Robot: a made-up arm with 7 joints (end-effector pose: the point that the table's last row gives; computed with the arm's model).
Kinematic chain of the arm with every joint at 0, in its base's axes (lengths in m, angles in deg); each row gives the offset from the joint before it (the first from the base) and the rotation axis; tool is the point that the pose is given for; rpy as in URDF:
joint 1: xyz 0 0 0.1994 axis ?
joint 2: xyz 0 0 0 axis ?
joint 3: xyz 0 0 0.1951 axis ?
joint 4: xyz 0.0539 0 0 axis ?
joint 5: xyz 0.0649 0 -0.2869 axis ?
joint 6: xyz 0 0 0 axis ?
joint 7: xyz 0.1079 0 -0.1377 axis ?
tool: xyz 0 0 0 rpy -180 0 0
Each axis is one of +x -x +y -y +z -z.
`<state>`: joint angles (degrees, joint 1 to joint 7).
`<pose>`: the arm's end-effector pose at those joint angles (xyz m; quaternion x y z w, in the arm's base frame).
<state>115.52 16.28 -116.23 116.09 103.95 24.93 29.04</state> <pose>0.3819 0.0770 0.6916 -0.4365 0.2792 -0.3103 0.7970</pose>
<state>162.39 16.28 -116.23 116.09 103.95 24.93 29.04</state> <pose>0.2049 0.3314 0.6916 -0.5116 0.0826 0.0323 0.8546</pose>
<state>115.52 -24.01 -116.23 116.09 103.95 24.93 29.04</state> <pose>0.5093 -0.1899 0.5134 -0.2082 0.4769 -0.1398 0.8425</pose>
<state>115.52 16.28 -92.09 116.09 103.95 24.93 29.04</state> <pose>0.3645 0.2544 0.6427 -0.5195 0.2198 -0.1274 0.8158</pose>
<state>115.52 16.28 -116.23 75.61 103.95 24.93 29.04</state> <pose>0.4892 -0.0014 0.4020 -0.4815 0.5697 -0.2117 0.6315</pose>
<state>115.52 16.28 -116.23 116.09 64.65 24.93 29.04</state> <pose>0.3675 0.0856 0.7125 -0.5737 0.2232 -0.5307 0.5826</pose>
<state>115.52 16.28 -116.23 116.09 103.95 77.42 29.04</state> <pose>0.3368 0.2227 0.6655 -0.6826 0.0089 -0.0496 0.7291</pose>
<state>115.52 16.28 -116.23 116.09 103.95 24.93 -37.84</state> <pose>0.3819 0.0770 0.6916 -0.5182 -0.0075 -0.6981 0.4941</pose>
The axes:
joint 1: +z
joint 2: +y
joint 3: +z
joint 4: -y
joint 5: -z
joint 6: +y
joint 7: -z

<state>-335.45 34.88 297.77 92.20 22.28 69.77 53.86</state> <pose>0.4666 -0.2458 0.2085 0.6908 -0.7167 0.0660 0.0688</pose>
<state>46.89 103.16 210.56 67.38 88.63 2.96 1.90</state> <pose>0.2466 0.0356 0.6280 0.2252 -0.1787 0.8607 0.4202</pose>
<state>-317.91 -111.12 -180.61 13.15 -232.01 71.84 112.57</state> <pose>0.2595 0.1351 0.0145 -0.7396 0.4740 -0.4662 0.1045</pose>
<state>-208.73 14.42 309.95 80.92 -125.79 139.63 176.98</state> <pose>0.0058 0.3860 0.4818 -0.0736 0.3869 -0.7529 0.5272</pose>
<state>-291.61 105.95 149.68 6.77 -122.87 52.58 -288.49</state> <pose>-0.1938 -0.1348 0.4120 0.0613 -0.6122 0.0559 0.7863</pose>
